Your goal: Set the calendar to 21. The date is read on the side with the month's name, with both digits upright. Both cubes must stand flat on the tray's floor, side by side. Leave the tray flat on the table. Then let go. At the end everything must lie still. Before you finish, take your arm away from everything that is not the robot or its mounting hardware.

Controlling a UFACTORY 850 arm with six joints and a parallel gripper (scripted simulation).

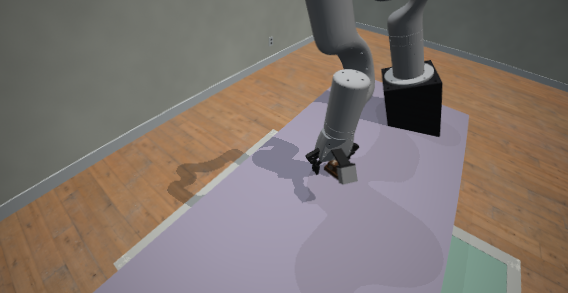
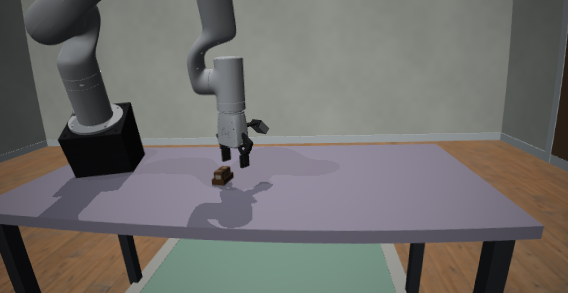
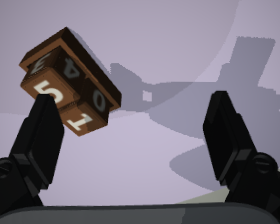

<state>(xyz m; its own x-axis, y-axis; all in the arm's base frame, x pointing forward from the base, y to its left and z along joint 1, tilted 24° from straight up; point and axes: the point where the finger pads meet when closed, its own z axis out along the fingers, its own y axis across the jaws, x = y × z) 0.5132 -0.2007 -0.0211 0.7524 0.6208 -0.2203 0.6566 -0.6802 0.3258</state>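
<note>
Right now the brown cube is 5 cm behind my hand, 1 cm to the left of it and 5 cm below it. From my hand the other things lie so: digit cube: 4 cm behind, 4 cm to the left, 5 cm below; then brown tray: 5 cm behind, 2 cm to the left, 6 cm below.
</note>
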